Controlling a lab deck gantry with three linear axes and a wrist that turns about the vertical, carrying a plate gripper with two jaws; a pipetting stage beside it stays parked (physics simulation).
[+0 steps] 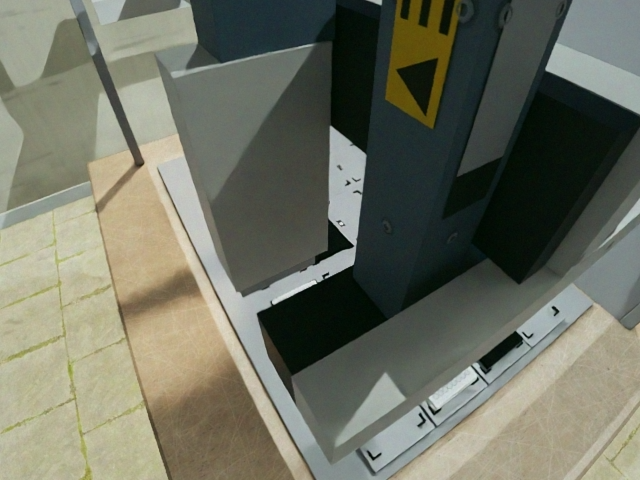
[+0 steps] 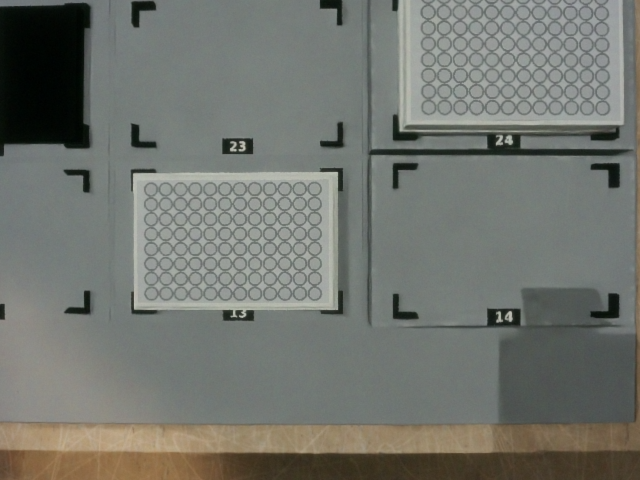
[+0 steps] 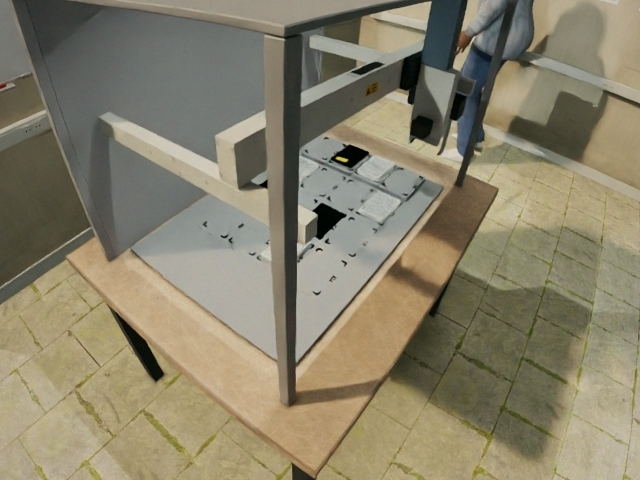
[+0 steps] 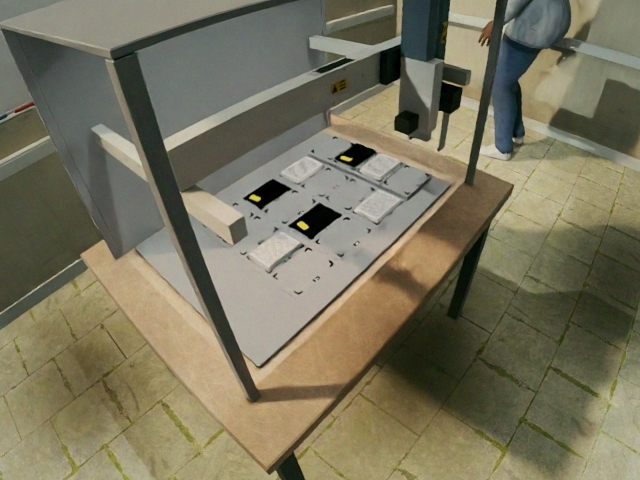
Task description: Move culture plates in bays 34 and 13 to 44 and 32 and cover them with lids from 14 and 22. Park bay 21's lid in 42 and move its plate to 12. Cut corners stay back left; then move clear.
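Seen in the pictures: gripper, fingertip midpoint: [image 3: 425, 147] [image 4: 425, 143]; robot's base, link origin: [image 3: 317, 293] [image 4: 298, 293].
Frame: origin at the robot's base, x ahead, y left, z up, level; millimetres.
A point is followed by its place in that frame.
My gripper [image 3: 426, 147] @(y 0, x 576, z 159 mm) [image 4: 425, 142] @(y 0, x 576, z 159 mm) is high over the deck's right end; its two jaws, partly hidden behind the grey stage, stand apart with nothing visible between them. A white welled plate [image 2: 236, 241] @(y 43, x 394, z 14 mm) [image 3: 379, 206] @(y 40, x 383, z 14 mm) [image 4: 378, 205] @(y 38, x 387, z 14 mm) sits in bay 13. A dark piece [image 1: 501, 351] @(y 251, x 613, z 31 mm) [image 3: 349, 155] @(y 257, x 550, z 31 mm) [image 4: 355, 155] @(y 250, x 546, z 31 mm) lies in bay 34. Bay 14 [image 2: 480, 232] @(y 48, x 542, z 14 mm) and bay 44 [image 1: 542, 317] @(y 375, x 612, z 14 mm) are empty. Dark yellow-tagged pieces lie in bay 22 [image 4: 319, 218] @(y 142, x 237, z 8 mm) and bay 42 [image 4: 268, 191] @(y 363, x 234, z 8 mm). A white plate [image 4: 273, 251] @(y 144, x 53, z 14 mm) sits in bay 21. Bays 32 and 12 hold nothing. Lids and cut corners are unclear.
White welled plates stand in bay 24 [image 2: 511, 67] @(y 141, x 553, z 29 mm) [image 1: 452, 388] @(y 146, x 611, z 29 mm) and bay 43 [image 4: 302, 169] @(y 355, x 386, z 15 mm). The grey pipetting stage [image 1: 263, 165] [image 4: 419, 93] stands beside the gripper column [image 1: 413, 196] @(y -20, x 586, z 444 mm). The gantry beam [image 3: 351, 108] crosses over the deck, and frame posts [image 3: 281, 232] @(y -120, x -271, z 473 mm) rise from the table.
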